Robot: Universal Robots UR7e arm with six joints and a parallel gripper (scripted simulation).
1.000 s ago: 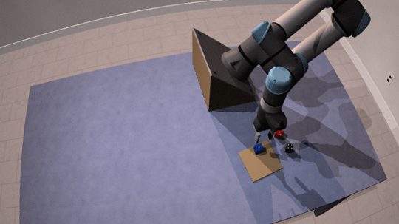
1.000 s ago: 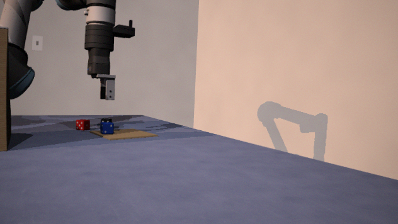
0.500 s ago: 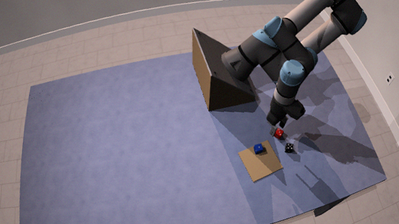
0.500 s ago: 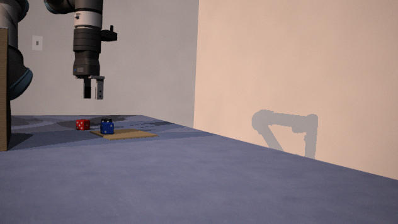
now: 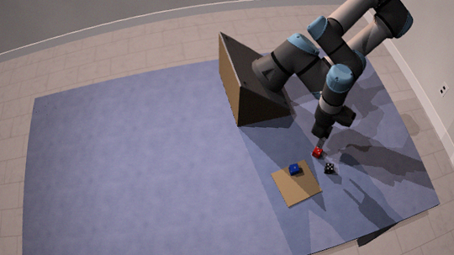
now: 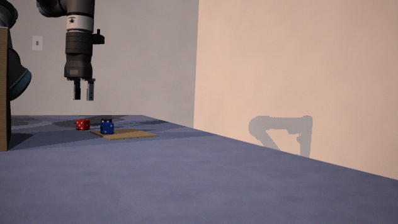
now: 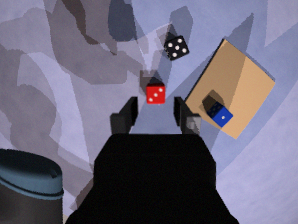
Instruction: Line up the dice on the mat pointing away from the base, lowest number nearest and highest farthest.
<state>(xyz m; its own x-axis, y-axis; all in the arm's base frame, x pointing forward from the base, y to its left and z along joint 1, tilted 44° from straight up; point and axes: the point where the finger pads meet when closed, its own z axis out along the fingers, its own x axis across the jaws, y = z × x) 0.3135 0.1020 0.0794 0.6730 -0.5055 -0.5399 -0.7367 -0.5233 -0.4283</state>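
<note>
My gripper is now 90 mm above the red die. From my hand the other things lie so: blue die: 110 mm to the right, 90 mm below, 50 mm ahead; then tan mat: 110 mm to the right, 100 mm below, 90 mm ahead; then black die: 90 mm below, 70 mm ahead, 20 mm to the left.
</note>
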